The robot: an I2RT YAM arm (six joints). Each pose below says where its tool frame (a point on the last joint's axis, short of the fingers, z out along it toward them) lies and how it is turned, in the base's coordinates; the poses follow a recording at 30 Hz.
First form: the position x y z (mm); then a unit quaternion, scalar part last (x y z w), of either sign.
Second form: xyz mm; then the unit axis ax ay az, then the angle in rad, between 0 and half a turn. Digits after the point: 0 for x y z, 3 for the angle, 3 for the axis.
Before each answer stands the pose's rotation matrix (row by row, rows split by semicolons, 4 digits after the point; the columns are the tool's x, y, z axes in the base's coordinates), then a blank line. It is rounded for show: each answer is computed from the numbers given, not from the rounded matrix.
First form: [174, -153, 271, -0.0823, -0.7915, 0.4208, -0.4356]
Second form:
-0.6070 0.4968 0.6203; -0.2363 0.6323 -0.7378; -0.7588 -0.5944 -0.2664

[174, -153, 271, 0.091, 0.879, -0.467, 2.240]
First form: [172, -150, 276, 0.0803, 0.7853, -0.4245, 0.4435]
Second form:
-0.5937 0.5026 0.6284; -0.2504 0.6267 -0.7379; -0.7647 -0.5955 -0.2462

[172, -150, 276, 0.090, 0.876, -0.474, 2.223]
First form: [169, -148, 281, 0.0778, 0.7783, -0.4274, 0.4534]
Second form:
-0.5768 0.5086 0.6392; -0.2665 0.6226 -0.7358; -0.7722 -0.5947 -0.2236

[169, -148, 281, 0.087, 0.873, -0.480, 2.200]
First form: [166, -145, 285, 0.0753, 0.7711, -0.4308, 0.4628]
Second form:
-0.5603 0.5149 0.6488; -0.2826 0.6175 -0.7340; -0.7786 -0.5947 -0.2005

[166, -145, 285, 0.085, 0.870, -0.486, 2.179]
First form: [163, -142, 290, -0.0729, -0.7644, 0.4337, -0.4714]
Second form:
-0.5449 0.5204 0.6575; -0.2975 0.6132 -0.7318; -0.7840 -0.5943 -0.1793

[163, -142, 290, 0.083, 0.867, -0.492, 2.160]
